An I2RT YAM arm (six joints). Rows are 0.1 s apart.
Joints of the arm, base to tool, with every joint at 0 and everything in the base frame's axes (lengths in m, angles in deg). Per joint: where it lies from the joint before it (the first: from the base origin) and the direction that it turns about. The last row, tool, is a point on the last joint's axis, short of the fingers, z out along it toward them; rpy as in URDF.
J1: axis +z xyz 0 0 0.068
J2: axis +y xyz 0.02 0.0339 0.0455
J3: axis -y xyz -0.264 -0.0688 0
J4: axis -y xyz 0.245 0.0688 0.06
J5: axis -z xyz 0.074 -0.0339 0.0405
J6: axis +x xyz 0.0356 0 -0.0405
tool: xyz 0 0 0 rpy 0 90 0
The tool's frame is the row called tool.
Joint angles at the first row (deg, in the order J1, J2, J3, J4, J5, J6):
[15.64, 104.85, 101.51, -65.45, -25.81, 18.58]
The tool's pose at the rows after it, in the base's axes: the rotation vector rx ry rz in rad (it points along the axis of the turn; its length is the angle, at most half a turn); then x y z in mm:
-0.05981 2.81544 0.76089 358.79 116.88 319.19
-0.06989 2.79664 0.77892 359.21 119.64 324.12
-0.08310 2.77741 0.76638 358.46 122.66 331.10
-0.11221 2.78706 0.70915 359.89 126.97 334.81
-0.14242 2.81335 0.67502 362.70 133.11 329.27
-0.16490 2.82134 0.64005 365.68 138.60 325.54
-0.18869 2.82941 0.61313 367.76 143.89 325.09
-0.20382 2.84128 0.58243 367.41 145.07 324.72
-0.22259 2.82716 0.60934 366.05 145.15 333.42
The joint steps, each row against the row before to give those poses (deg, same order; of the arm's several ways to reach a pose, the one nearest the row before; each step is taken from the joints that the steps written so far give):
[0.09, 0.69, 1.72, -0.64, 0.50, -0.38]
[0.34, 0.04, 0.97, 0.23, -0.52, 0.29]
[0.54, -0.11, 1.32, -0.20, 0.77, 0.10]
[0.75, 1.19, 2.65, -2.08, 2.25, -1.06]
[0.85, 1.55, 1.07, -1.09, 1.19, -0.91]
[0.75, 1.17, 0.86, -0.18, 1.41, -0.51]
[0.71, 1.21, 1.69, -1.01, 1.06, -0.52]
[0.27, 0.42, 0.66, -1.07, 1.06, -0.65]
[-0.01, -0.01, 1.90, -1.24, -1.07, -0.50]

